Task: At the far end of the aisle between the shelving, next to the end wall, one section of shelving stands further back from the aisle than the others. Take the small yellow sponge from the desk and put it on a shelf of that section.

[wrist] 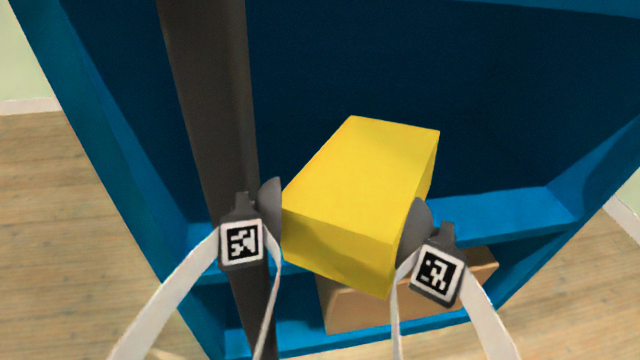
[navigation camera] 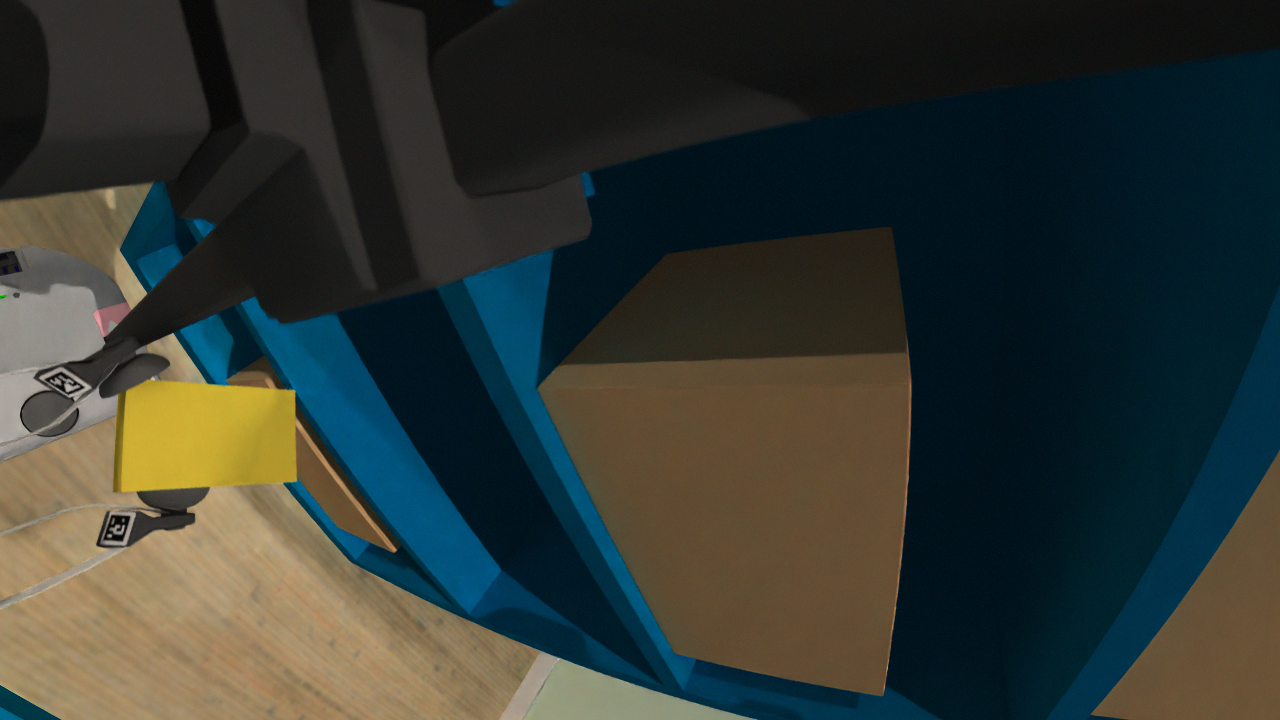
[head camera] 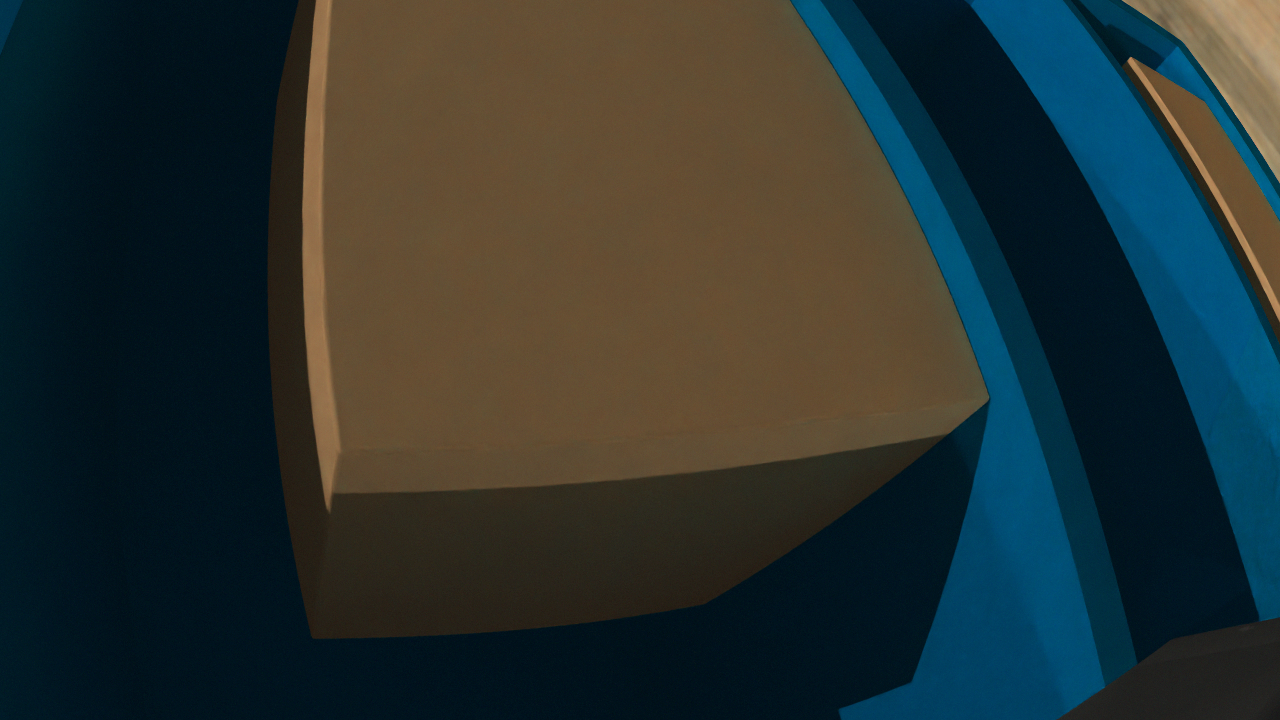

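Where they show: gripper, fingertip midpoint: (wrist: 344,212) (navigation camera: 181,427); robot's base at its link origin: (navigation camera: 51,407).
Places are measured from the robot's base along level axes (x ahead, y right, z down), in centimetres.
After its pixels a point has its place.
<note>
The yellow sponge (navigation camera: 214,438) @[y -9.0, x 2.4, z -91.0 cm] (wrist: 370,165) @[y -9.0, x 2.5, z -91.0 cm] is held between the two rubber fingertips of my gripper (navigation camera: 153,436) @[y -7.9, x 1.4, z -88.2 cm] (wrist: 344,212) @[y -7.9, x 1.4, z -88.2 cm], which is shut on it. Blue shelving (head camera: 1011,537) @[y -29.7, x 1.8, z -99.1 cm] (navigation camera: 384,456) @[y -36.6, x 23.9, z -53.3 cm] (wrist: 510,210) @[y -40.3, x 45.1, z -53.4 cm] fills much of every view. In the wrist view the sponge is in front of a dark opening, above a blue shelf board in the picture; how far it is from the board is hard to tell. Whether this is the section standing further back cannot be told from these frames. The desk does not show.
A large brown box (head camera: 608,250) @[y -30.8, x 14.8, z -115.7 cm] (navigation camera: 733,501) @[y -31.6, x 18.8, z -113.3 cm] sits in the shelving close to the cameras. A lower brown box (navigation camera: 335,488) @[y -34.2, x 32.6, z -30.9 cm] (wrist: 360,310) @[y -30.8, x 14.7, z -22.7 cm] sits in a bottom compartment. My dark arm (navigation camera: 716,98) @[y -11.7, x -5.2, z -122.5 cm] crosses the navigation view. A pale green wall (navigation camera: 617,694) @[y -77.8, x 154.2, z -39.3 cm] (wrist: 25,50) @[y -156.5, x -158.1, z -37.6 cm] stands beyond the shelving.
</note>
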